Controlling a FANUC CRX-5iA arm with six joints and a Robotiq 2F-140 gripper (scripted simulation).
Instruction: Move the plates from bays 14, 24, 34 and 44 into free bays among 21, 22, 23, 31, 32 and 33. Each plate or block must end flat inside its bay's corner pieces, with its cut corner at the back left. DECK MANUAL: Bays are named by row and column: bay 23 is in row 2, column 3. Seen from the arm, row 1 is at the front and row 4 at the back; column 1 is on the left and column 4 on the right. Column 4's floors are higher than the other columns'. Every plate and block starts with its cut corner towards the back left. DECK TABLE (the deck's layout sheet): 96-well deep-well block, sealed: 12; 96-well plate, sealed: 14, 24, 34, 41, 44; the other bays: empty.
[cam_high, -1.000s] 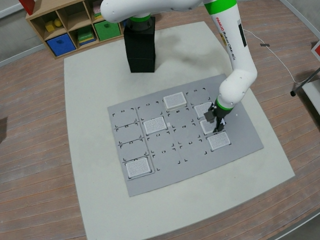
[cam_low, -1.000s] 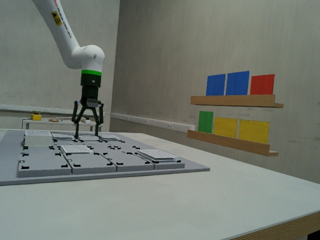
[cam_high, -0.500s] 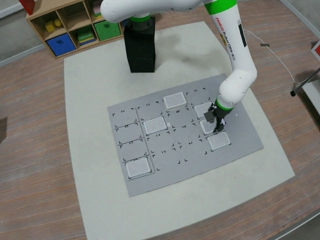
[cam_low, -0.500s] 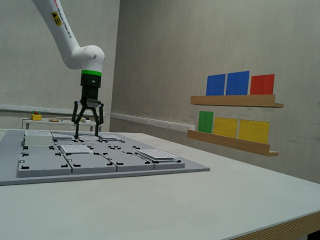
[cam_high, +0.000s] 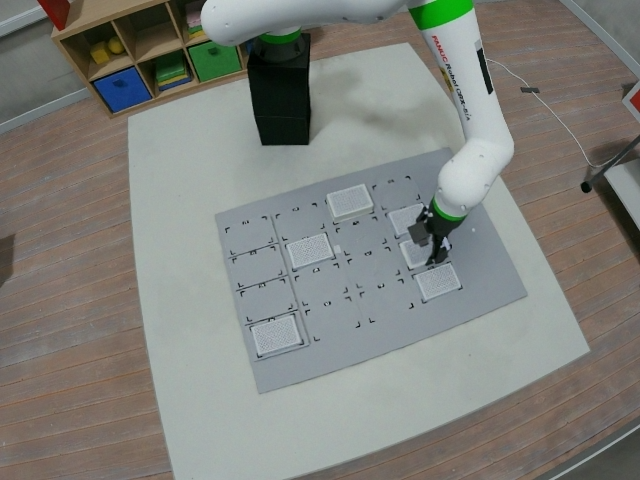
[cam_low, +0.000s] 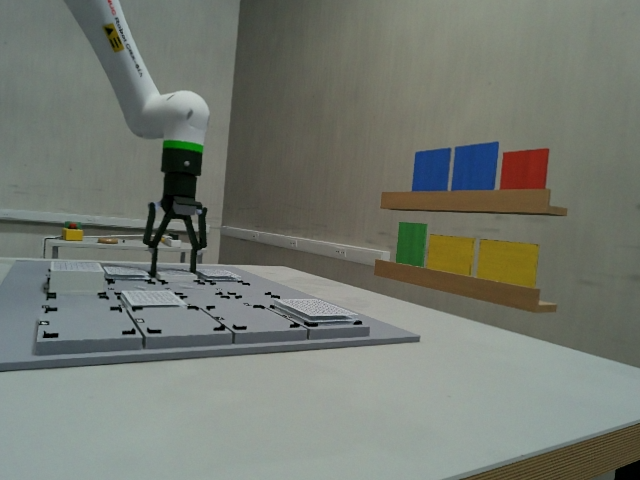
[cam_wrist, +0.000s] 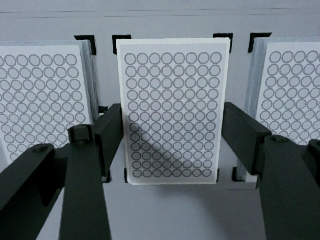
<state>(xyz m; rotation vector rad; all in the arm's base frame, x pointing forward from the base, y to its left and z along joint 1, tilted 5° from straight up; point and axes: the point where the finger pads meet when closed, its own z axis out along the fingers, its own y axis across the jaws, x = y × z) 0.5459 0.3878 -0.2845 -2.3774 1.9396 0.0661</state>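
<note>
My hand is 10 cm short of the sealed plate, 2 cm to the right of it and 2 cm above it. The rest, counted from my hand: sealed deep-well block 18 cm behind, 20 cm to the right, 1 cm below.
</note>
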